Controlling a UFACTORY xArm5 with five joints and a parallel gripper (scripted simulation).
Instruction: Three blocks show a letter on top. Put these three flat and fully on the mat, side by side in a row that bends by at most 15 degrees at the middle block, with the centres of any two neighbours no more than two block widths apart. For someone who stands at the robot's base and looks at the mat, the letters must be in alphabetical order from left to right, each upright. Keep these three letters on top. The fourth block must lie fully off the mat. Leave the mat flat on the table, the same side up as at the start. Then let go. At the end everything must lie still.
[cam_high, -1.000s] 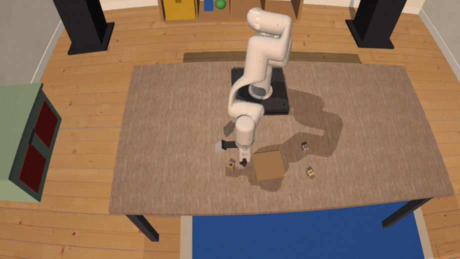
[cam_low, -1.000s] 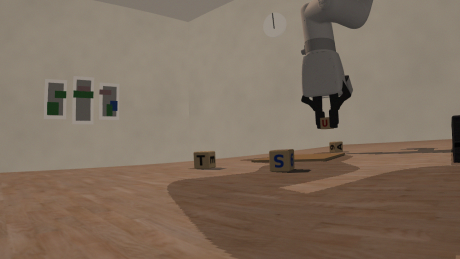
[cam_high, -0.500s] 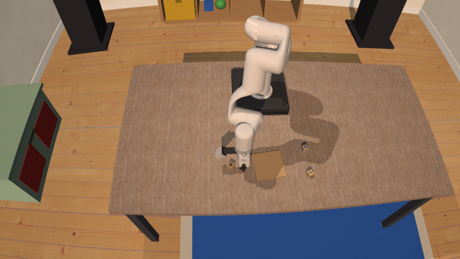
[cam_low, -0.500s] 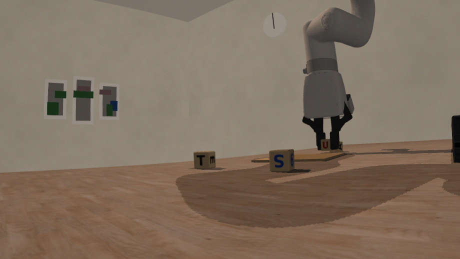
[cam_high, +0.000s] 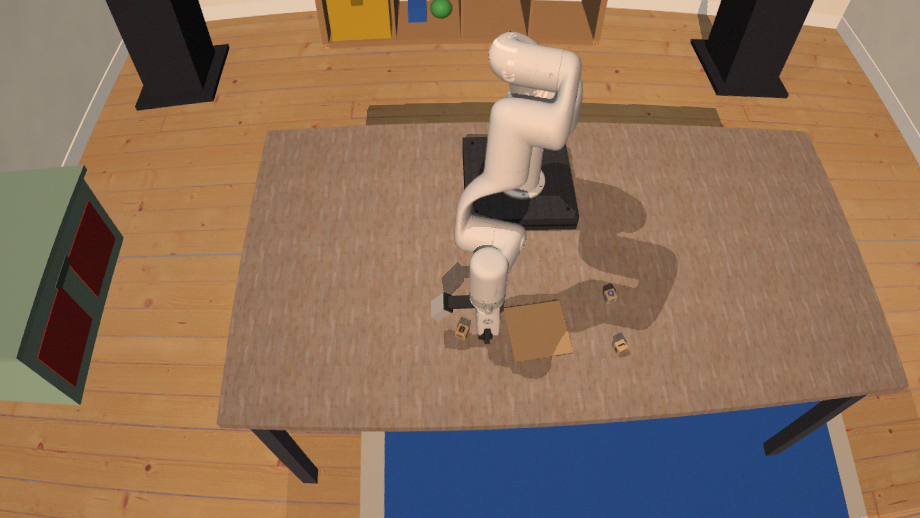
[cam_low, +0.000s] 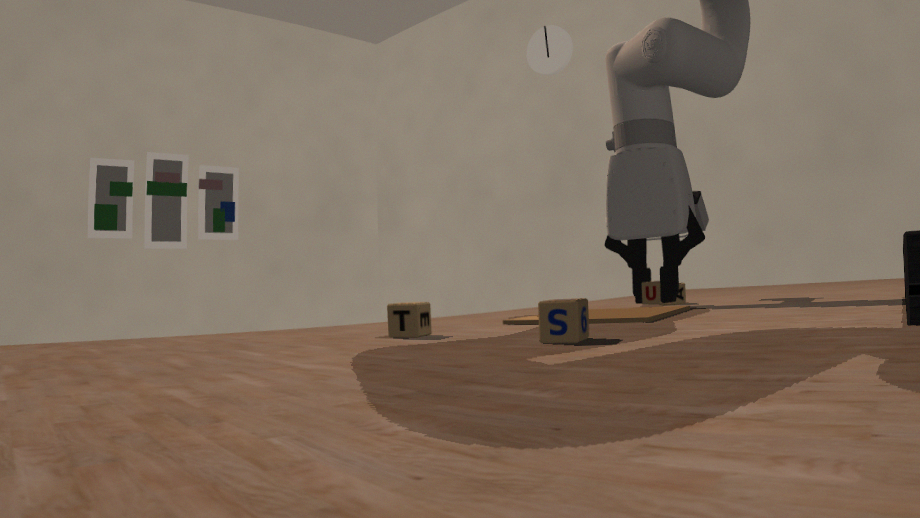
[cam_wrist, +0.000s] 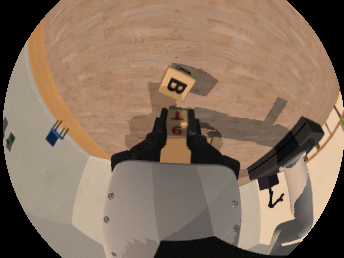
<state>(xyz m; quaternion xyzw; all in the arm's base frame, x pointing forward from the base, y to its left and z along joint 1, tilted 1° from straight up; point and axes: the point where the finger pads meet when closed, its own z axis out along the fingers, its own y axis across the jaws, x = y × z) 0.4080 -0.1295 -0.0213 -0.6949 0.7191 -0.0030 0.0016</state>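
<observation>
My hand is 10 mm above the letter block. The rest, counted from my hand: tan mat 120 mm to the left, 20 mm below.
</observation>
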